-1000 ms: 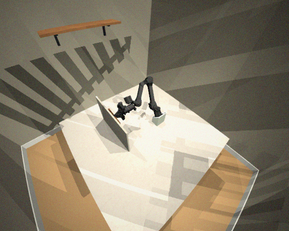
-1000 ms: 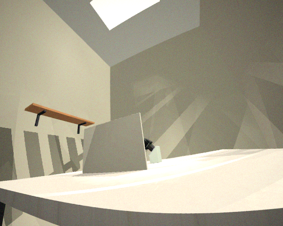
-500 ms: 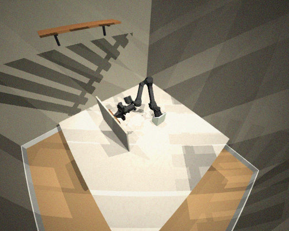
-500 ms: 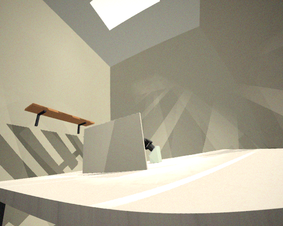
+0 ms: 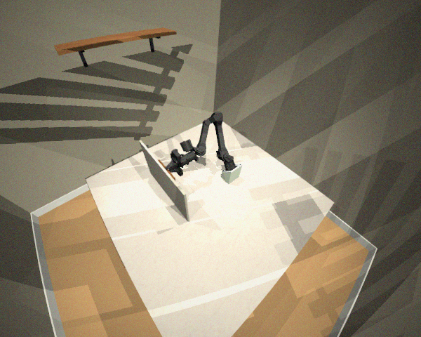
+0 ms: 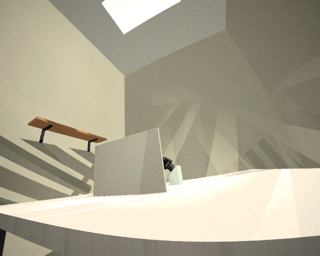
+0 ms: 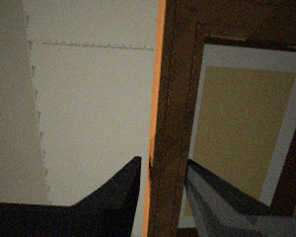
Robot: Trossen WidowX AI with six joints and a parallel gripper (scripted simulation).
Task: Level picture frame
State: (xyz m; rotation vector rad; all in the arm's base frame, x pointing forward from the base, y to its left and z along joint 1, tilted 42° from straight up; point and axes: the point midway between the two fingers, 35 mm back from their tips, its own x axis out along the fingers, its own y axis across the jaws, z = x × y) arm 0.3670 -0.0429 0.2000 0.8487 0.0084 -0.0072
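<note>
The wooden picture frame lies 5 cm below my gripper tip and 1 cm ahead of it. Round my gripper tip: upright wall panel: 7 cm below, 2 cm ahead, 1 cm to the left.
</note>
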